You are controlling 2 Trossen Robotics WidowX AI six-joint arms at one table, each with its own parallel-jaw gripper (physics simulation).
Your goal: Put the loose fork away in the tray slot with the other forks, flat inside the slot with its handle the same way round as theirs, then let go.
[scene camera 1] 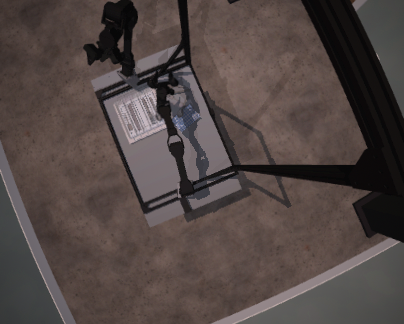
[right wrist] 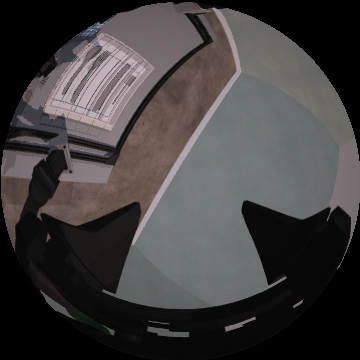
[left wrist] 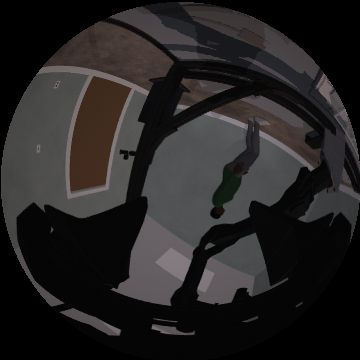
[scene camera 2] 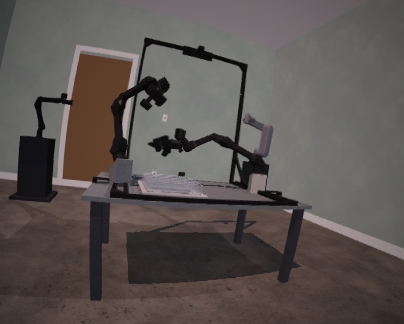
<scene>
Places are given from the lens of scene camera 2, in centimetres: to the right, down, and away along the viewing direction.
white cutlery tray (scene camera 2: pixel 158 183): -21, 10, 104
</scene>
